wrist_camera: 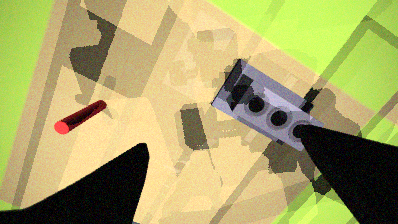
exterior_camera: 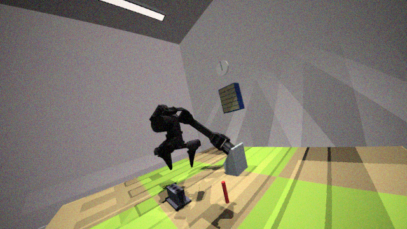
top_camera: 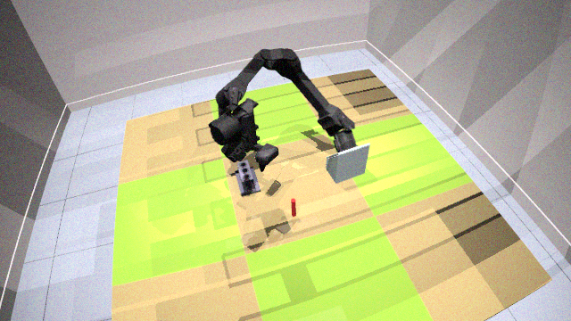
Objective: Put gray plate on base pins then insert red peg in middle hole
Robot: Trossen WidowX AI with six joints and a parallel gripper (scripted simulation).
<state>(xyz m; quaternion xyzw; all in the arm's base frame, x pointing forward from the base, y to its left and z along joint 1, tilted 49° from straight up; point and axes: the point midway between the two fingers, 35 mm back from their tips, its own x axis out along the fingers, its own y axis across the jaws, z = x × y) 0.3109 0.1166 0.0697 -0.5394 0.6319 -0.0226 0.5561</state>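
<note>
The red peg lies 110 mm behind my gripper tip, 110 mm to the left of it and 110 mm below it. The rest, counted from my gripper tip: gray plate: 20 mm ahead, 70 mm to the right, 110 mm below.
</note>
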